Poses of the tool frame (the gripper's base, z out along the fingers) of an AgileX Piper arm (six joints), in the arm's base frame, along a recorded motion.
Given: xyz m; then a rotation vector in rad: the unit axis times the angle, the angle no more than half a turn.
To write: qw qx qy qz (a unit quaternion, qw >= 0); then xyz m. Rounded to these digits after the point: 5 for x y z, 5 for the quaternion.
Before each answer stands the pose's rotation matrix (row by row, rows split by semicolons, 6 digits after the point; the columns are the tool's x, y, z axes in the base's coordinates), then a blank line. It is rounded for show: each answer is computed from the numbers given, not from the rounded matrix.
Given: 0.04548 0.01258 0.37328 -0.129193 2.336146 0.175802
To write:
-0.694929 -0.146707 0.703953; -0.039702 0.985301 0.166148; -0.717981 0.087513 -0.690539

0.38724 -0.05077 0.91798 0.06908 0.04548 0.01258 0.37328
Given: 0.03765 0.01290 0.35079 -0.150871 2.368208 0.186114
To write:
-0.717016 -0.162654 0.677814; -0.054774 0.982535 0.177835; -0.694901 0.090384 -0.713403

0.37152 -0.05885 0.92371 0.07259 0.03765 0.01290 0.35079
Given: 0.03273 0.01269 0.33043 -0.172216 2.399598 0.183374
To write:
-0.737049 -0.174560 0.652906; -0.073324 0.981020 0.179510; -0.671849 0.084434 -0.735860

0.35641 -0.06669 0.92924 0.07101 0.03273 0.01269 0.33043
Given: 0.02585 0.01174 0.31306 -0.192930 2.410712 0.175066
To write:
-0.742779 -0.186179 0.643131; -0.091308 0.979754 0.178173; -0.663282 0.073620 -0.744740

0.35080 -0.07451 0.93103 0.06761 0.02585 0.01174 0.31306
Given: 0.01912 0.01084 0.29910 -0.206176 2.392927 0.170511
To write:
-0.729888 -0.195717 0.654949; -0.100873 0.978484 0.179984; -0.676083 0.065301 -0.733926

0.35870 -0.07993 0.92767 0.06610 0.01912 0.01084 0.29910
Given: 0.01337 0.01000 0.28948 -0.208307 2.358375 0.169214
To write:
-0.706062 -0.199444 0.679484; -0.100394 0.978020 0.182750; -0.700998 0.060817 -0.710566

0.37463 -0.08137 0.92123 0.06610 0.01337 0.01000 0.28948
